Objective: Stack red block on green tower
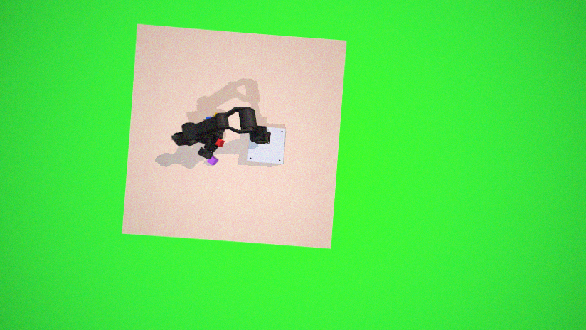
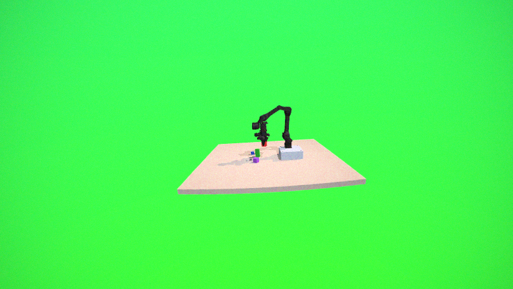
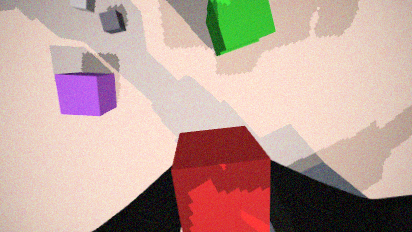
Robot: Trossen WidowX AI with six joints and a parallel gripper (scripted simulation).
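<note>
Now: the blue cube 13 cm ahead of my gripper tip, 14 cm to the right of it and 11 cm below it. From my gripper tip the other things lie so: yellow cube 8 cm ahead, 17 cm to the right, 11 cm below; then purple cube 8 cm ahead, 11 cm to the left, 11 cm below; then red block 1 cm above.
</note>
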